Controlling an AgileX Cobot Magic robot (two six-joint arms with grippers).
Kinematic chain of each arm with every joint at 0, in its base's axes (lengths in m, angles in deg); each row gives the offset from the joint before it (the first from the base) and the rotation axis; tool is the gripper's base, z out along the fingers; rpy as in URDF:
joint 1: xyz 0 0 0.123 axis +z
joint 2: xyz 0 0 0 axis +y
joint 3: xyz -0.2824 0 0.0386 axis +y
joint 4: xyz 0.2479 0 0.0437 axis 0.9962 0 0.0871
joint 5: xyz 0 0 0 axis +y
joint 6: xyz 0.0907 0 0.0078 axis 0.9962 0 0.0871
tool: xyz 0 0 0 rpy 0 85 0
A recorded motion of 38 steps. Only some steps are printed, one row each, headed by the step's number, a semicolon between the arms.
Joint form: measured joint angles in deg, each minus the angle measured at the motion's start. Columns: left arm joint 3, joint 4, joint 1, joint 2, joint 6, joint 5; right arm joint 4, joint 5, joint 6, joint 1, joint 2, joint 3.
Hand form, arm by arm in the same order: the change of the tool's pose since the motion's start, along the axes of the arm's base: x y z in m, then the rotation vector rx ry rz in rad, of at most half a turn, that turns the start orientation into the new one. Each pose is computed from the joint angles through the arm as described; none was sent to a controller.
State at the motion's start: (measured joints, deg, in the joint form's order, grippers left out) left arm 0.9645 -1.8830 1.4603 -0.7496 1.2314 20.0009; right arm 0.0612 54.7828 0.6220 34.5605 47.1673 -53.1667
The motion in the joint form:
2: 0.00 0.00 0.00 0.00 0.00 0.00; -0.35 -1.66 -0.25 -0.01 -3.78 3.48
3: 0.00 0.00 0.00 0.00 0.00 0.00; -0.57 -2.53 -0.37 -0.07 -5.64 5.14
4: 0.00 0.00 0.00 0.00 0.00 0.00; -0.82 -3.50 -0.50 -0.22 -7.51 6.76
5: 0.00 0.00 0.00 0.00 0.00 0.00; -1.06 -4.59 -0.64 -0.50 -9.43 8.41
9: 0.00 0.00 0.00 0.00 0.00 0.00; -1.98 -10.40 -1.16 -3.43 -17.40 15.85
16: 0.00 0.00 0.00 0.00 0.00 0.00; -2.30 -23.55 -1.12 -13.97 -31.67 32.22
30: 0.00 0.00 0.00 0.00 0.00 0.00; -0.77 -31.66 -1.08 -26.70 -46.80 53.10
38: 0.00 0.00 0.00 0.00 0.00 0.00; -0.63 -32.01 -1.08 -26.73 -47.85 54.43
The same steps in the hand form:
2: 0.0000 0.0000 0.0000 0.0000 0.0000 0.0000; -0.0107 -0.0079 -0.0078 0.0118 -0.0334 0.0017
3: 0.0000 0.0000 0.0000 0.0000 0.0000 0.0000; -0.0156 -0.0118 -0.0115 0.0180 -0.0518 0.0014
4: 0.0000 0.0000 0.0000 0.0000 0.0000 0.0000; -0.0202 -0.0157 -0.0152 0.0249 -0.0728 -0.0005
5: 0.0000 0.0000 0.0000 0.0000 0.0000 0.0000; -0.0246 -0.0197 -0.0189 0.0331 -0.0959 -0.0044
9: 0.0000 0.0000 0.0000 0.0000 0.0000 0.0000; -0.0392 -0.0363 -0.0381 0.0707 -0.2023 -0.0514
16: 0.0000 0.0000 0.0000 0.0000 0.0000 0.0000; -0.0562 -0.0603 -0.0923 0.1355 -0.3828 -0.2296
30: 0.0000 0.0000 0.0000 0.0000 0.0000 0.0000; -0.0666 -0.0750 -0.1857 0.1336 -0.4269 -0.4472
38: 0.0000 0.0000 0.0000 0.0000 0.0000 0.0000; -0.0671 -0.0750 -0.1920 0.1363 -0.4272 -0.4479

